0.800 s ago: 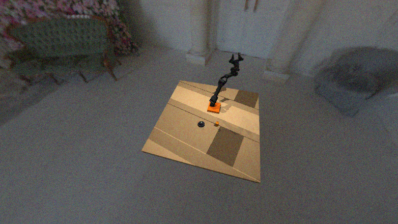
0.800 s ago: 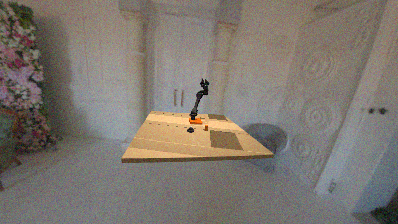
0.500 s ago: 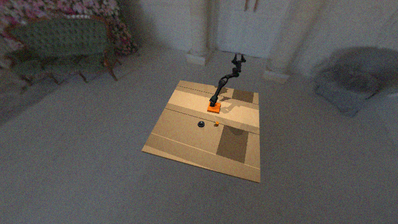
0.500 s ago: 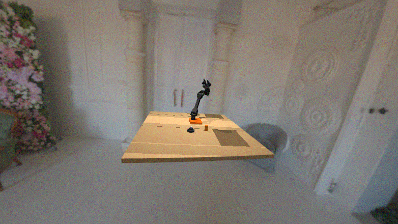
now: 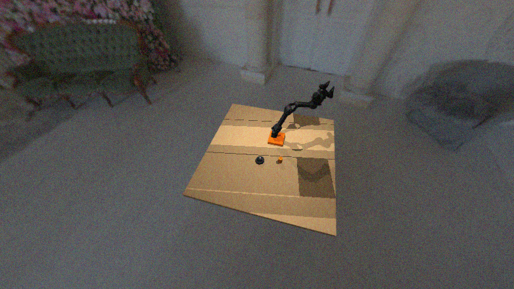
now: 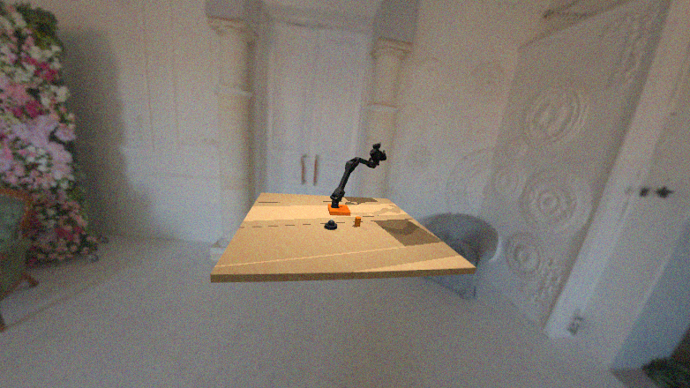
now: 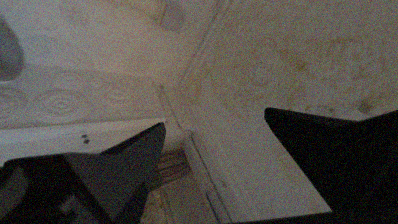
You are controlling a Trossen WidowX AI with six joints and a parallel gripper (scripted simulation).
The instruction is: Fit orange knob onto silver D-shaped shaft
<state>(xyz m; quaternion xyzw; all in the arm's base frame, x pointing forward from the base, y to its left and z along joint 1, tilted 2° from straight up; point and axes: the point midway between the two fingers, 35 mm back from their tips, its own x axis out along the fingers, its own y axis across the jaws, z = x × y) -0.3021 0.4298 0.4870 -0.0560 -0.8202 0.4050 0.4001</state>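
My gripper tip is 610 mm short of the orange knob, 500 mm above it and 340 mm to the left of it. From my gripper tip the other things lie so: pedestal with D-shaped shaft: 650 mm ahead, 530 mm to the right, 520 mm below.
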